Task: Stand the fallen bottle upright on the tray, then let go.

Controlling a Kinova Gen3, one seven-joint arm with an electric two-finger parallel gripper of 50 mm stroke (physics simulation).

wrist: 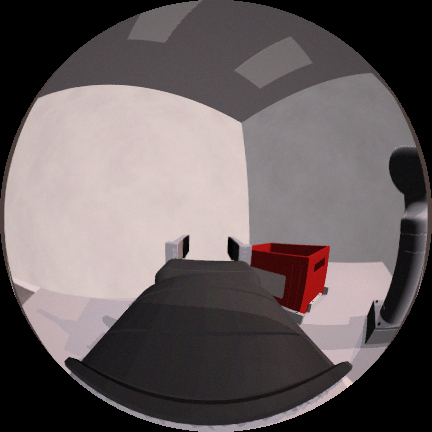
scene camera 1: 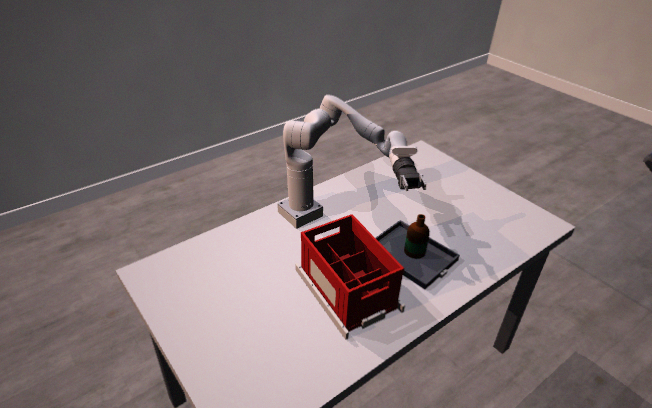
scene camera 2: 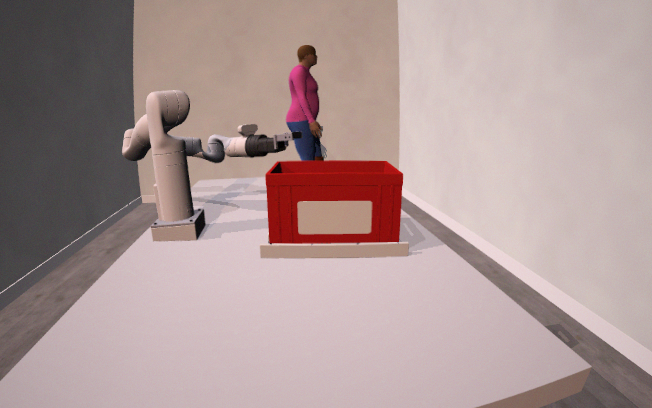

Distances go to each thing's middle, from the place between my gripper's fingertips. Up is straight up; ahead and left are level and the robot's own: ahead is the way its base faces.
The brown bottle [scene camera 1: 417,237] lies 7 cm ahead of my hand, 2 cm to the right of it and 14 cm below it.
